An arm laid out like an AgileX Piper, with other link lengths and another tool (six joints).
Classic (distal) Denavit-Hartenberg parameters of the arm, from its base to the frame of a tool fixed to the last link. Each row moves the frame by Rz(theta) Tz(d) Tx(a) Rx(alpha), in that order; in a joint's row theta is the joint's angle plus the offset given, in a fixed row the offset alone. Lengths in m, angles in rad.
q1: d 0.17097, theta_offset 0, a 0, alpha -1.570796
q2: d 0, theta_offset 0.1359, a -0.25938, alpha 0
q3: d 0, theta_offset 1.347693, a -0.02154, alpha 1.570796
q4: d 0.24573, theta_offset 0, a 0, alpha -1.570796
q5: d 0, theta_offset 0, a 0, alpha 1.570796
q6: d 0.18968, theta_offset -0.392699, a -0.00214, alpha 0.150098
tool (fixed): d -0.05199, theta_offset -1.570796, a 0, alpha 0
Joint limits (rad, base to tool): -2.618..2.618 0..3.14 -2.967..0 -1.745..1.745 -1.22..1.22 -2.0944..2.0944
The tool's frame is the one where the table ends.
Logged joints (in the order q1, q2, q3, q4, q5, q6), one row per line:
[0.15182, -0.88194, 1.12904, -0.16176, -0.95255, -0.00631]
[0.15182, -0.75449, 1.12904, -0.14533, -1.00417, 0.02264]
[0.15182, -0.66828, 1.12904, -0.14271, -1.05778, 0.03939]
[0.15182, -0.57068, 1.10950, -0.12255, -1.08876, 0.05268]
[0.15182, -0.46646, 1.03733, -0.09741, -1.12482, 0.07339]
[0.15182, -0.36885, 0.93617, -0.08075, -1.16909, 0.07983]
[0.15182, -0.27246, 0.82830, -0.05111, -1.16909, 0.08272]
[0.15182, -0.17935, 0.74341, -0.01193, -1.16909, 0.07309]
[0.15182, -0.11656, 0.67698, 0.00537, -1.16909, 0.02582]
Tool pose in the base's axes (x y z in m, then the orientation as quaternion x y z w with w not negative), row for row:
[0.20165, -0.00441, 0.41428, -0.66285, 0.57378, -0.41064, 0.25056]
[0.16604, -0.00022, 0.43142, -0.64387, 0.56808, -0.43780, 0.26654]
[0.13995, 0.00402, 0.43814, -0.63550, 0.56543, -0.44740, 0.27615]
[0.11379, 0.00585, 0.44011, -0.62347, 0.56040, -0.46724, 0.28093]
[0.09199, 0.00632, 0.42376, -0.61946, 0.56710, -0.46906, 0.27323]
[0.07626, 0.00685, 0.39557, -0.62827, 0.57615, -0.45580, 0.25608]
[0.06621, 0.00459, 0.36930, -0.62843, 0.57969, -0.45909, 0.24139]
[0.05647, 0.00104, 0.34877, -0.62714, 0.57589, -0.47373, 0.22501]
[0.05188, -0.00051, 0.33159, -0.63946, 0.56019, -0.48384, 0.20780]
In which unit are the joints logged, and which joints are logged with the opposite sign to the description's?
The joints are logged in radians. Opposite sign: q1, q2, q3, q4, q5.
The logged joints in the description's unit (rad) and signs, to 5 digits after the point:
[-0.15182, 0.88194, -1.12904, 0.16176, 0.95255, -0.00631]
[-0.15182, 0.75449, -1.12904, 0.14533, 1.00417, 0.02264]
[-0.15182, 0.66828, -1.12904, 0.14271, 1.05778, 0.03939]
[-0.15182, 0.57068, -1.10950, 0.12255, 1.08876, 0.05268]
[-0.15182, 0.46646, -1.03733, 0.09741, 1.12482, 0.07339]
[-0.15182, 0.36885, -0.93617, 0.08075, 1.16909, 0.07983]
[-0.15182, 0.27246, -0.82830, 0.05111, 1.16909, 0.08272]
[-0.15182, 0.17935, -0.74341, 0.01193, 1.16909, 0.07309]
[-0.15182, 0.11656, -0.67698, -0.00537, 1.16909, 0.02582]

